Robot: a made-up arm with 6 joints. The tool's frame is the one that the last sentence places.
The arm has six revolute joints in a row. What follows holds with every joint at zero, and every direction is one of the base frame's.
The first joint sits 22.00 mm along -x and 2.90 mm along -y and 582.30 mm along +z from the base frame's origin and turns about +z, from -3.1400 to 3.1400 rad.
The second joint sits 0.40 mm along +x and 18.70 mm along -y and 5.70 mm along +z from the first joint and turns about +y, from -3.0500 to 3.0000 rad.
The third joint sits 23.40 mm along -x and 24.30 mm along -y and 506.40 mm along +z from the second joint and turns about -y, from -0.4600 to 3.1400 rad.
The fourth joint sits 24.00 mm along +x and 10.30 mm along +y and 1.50 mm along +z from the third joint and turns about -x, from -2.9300 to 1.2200 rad.
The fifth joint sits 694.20 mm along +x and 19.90 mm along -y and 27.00 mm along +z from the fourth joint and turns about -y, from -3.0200 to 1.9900 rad.
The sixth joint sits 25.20 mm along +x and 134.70 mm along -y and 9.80 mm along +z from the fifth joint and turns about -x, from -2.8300 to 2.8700 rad.
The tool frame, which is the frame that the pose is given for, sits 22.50 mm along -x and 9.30 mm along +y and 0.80 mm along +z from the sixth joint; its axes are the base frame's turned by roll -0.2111, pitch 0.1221 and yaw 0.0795 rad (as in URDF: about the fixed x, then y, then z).
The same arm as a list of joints. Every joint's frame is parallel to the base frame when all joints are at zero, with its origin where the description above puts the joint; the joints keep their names.
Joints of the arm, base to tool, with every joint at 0 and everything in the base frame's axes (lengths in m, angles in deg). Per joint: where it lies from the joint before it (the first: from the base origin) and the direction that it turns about. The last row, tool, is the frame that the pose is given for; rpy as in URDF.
joint 1: axis 0 0 1 xyz -0.022 -0.0029 0.5823
joint 2: axis 0 1 0 xyz 0.0004 -0.0187 0.0057
joint 3: axis 0 -1 0 xyz -0.0234 -0.0243 0.5064
joint 4: axis -1 0 0 xyz 0.024 0.0103 0.0015
joint 5: axis 0 -1 0 xyz 0.6942 -0.0199 0.027
joint 6: axis -1 0 0 xyz 0.0252 -0.1347 0.0098
tool: xyz -0.0225 0.0093 0.0008 rpy -12.1 7 4.56
Joint limits (deg, base to tool): -179.91..179.91 -174.75..171.89 -26.36..179.91 -167.88..69.9 -173.03..114.02 -162.15..164.44

